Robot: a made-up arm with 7 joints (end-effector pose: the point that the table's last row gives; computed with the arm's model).
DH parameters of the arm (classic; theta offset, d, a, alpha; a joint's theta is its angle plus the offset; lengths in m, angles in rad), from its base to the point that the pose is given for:
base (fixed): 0 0.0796 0 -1.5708
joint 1: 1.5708 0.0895 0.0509 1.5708
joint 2: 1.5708 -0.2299 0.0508 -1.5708
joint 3: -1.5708 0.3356 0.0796 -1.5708
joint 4: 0 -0.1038 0.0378 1.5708
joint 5: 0 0.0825 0.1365 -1.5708
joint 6: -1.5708 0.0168 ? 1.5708
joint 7: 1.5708 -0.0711 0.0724 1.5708
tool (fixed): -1.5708 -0.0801 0 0
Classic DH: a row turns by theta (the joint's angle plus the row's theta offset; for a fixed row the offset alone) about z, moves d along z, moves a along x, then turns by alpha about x.
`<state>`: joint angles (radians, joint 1 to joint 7).
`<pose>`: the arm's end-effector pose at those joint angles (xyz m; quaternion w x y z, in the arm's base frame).
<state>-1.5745 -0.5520 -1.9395 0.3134 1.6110 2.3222 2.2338</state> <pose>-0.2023 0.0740 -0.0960 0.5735 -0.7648 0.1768 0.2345</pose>
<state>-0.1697 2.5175 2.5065 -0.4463 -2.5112 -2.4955 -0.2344</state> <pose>-0.2094 -0.3850 -0.1578 0.0329 0.5470 -0.2515 -0.7978</pose>
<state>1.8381 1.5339 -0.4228 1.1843 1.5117 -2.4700 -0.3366</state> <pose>-0.0476 -0.3233 0.3116 0.1606 0.0154 -0.2885 -0.9438</pose>
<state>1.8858 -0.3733 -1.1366 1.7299 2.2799 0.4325 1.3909</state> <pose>0.3510 0.1227 -0.0089 0.6952 0.3575 0.5620 0.2701</pose>
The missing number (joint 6, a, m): 0.1922
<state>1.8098 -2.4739 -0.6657 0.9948 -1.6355 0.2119 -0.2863</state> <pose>-0.0081 0.6246 0.2792 0.5796 -0.6856 -0.4273 -0.1067</pose>
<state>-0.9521 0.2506 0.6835 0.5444 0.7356 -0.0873 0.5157</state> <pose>-0.3531 0.2712 0.2937 0.6508 -0.3637 -0.3522 0.5659</pose>
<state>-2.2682 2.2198 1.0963 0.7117 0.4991 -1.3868 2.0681</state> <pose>0.0908 -0.3664 0.2230 0.0721 -0.5799 0.7925 -0.1744</pose>
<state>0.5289 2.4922 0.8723 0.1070 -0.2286 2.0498 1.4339</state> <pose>0.0057 -0.1990 -0.1376 0.6331 0.1709 -0.2927 0.6960</pose>
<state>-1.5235 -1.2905 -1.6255 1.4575 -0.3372 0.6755 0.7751</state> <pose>-0.1367 0.1204 -0.3287 0.7892 0.4972 -0.0572 -0.3559</pose>
